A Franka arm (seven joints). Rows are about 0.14 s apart.
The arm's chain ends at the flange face. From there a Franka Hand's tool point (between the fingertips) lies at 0.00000 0.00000 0.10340 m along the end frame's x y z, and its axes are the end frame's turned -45 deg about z.
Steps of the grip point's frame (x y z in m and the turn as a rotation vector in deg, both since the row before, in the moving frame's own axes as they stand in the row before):
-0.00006 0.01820 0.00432 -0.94 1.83 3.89
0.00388 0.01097 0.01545 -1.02 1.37 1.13
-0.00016 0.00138 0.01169 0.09 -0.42 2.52
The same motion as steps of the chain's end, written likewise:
0.00926 0.01393 0.00439 0.63 1.96 3.89
0.00745 0.00543 0.01550 0.25 1.69 1.13
0.00152 0.00068 0.01169 -0.23 -0.36 2.52

